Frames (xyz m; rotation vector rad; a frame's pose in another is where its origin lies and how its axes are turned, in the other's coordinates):
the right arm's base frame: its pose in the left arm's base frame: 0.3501 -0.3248 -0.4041 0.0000 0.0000 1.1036
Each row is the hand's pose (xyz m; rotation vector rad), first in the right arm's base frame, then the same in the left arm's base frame.
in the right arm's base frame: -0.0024 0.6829 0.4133 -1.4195 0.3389 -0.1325
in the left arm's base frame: -0.2607 -0.0194 0.0092 -1.4293 -0.4696 0.7638
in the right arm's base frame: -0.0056 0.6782 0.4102 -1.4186 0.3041 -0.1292
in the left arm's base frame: -0.2579 -0.0243 0.0061 -1.4103 -0.4999 0.7695
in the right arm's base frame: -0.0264 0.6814 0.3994 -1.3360 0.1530 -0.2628
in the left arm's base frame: -0.2702 -0.0415 -0.0047 -1.2418 -0.5812 0.6681
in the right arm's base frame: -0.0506 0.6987 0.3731 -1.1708 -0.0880 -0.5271
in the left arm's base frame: -0.2965 -0.0553 -0.0310 -0.9474 -0.6862 0.4490
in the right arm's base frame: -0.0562 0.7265 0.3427 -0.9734 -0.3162 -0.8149
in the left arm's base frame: -0.3239 -0.0478 -0.0614 -0.6441 -0.7571 0.1947
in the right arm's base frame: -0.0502 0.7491 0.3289 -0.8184 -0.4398 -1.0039
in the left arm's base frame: -0.3413 -0.0322 -0.0752 -0.4453 -0.7673 0.0236
